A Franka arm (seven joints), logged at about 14 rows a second.
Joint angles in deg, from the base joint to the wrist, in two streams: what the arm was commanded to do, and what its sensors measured. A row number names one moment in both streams.
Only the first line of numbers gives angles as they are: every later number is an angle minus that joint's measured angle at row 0.
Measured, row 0:
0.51, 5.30, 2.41, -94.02, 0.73, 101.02, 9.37
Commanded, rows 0 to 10:
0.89, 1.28, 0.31, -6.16, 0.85, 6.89, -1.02
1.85, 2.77, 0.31, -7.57, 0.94, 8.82, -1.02
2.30, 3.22, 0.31, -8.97, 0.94, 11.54, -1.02
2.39, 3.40, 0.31, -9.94, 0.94, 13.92, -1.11
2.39, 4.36, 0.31, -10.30, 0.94, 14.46, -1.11
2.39, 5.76, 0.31, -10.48, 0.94, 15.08, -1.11
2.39, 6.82, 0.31, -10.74, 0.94, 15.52, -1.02
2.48, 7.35, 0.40, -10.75, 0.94, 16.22, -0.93
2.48, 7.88, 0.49, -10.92, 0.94, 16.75, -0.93
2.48, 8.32, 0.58, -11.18, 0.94, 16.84, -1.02
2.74, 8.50, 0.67, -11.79, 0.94, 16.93, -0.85
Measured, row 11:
2.87, 8.52, 0.26, -10.26, 0.06, 15.57, 0.00
